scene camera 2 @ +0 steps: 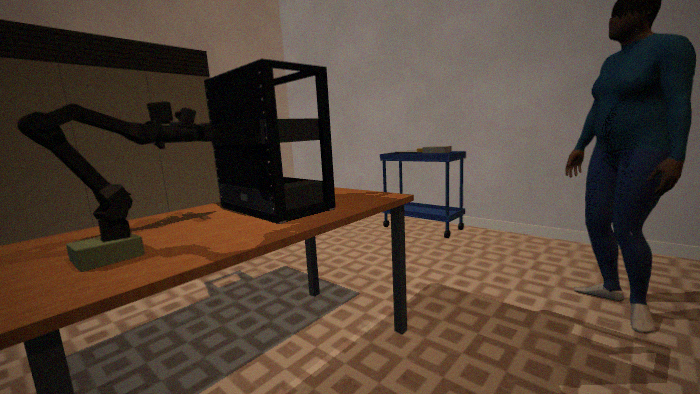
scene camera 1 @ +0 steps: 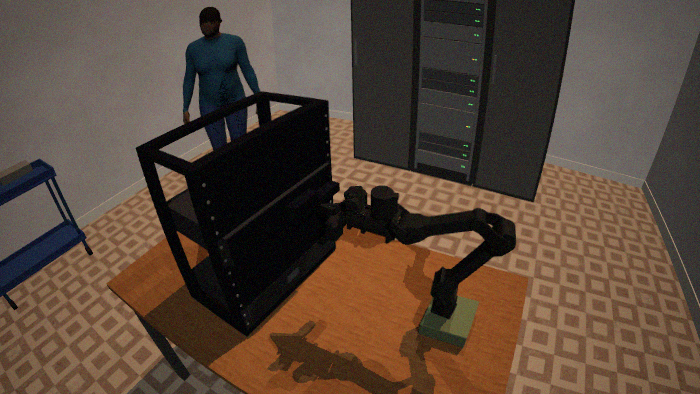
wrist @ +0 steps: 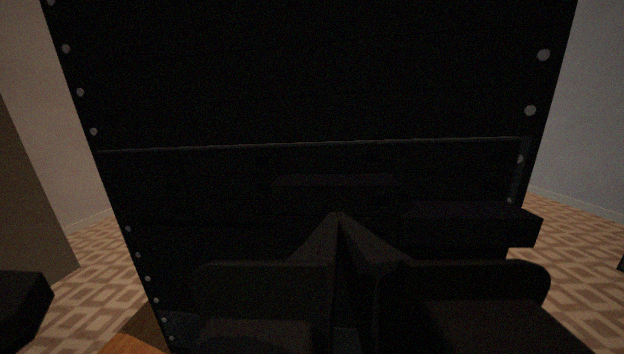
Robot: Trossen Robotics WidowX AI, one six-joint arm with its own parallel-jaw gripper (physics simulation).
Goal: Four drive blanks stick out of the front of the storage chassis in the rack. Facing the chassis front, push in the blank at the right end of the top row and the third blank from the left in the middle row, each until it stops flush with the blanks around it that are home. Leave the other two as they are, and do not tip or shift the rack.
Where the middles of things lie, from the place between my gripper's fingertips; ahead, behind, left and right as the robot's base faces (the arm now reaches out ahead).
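The black rack (scene camera 1: 254, 203) sits 60 mm below my hand and 60 mm to the left of it, and it is 220 mm forward of my hand as well.
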